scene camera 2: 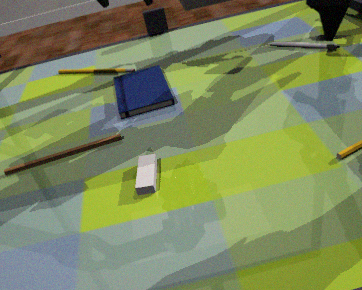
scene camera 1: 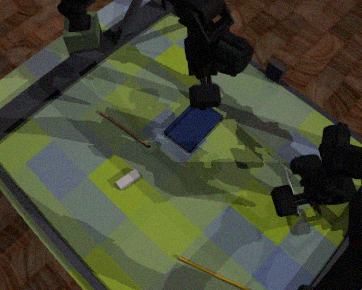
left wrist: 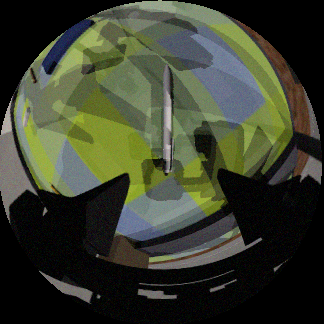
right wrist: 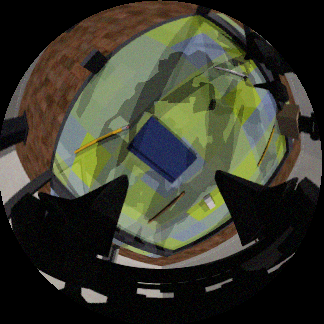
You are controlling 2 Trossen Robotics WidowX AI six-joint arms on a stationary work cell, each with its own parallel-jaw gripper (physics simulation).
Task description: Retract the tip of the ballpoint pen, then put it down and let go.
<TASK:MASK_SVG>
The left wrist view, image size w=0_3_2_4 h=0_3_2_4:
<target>my left gripper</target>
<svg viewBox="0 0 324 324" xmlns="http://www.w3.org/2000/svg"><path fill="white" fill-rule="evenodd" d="M320 183L307 174L301 179L299 186L298 183L301 175L295 175L285 181L272 185L224 168L218 168L217 180L238 224L244 245L253 242L261 237L261 240L226 258L184 268L140 268L96 257L96 253L108 257L114 232L128 192L130 179L127 172L71 197L44 189L36 189L38 194L36 195L25 189L9 205L9 222L23 251L39 271L62 282L86 288L106 297L105 305L92 305L75 295L64 293L77 303L102 315L138 324L181 324L205 319L235 307L261 290L281 271L298 248L308 229L317 203ZM137 293L138 289L161 290L164 295L176 294L176 298L147 298L146 295L139 295ZM227 283L224 285L223 288L210 292L209 288Z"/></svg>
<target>ballpoint pen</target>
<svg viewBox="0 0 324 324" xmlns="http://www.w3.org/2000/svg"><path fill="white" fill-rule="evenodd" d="M167 63L163 71L162 168L164 175L168 175L168 172L172 171L173 138L171 138L170 143L171 74Z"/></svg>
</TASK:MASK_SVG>
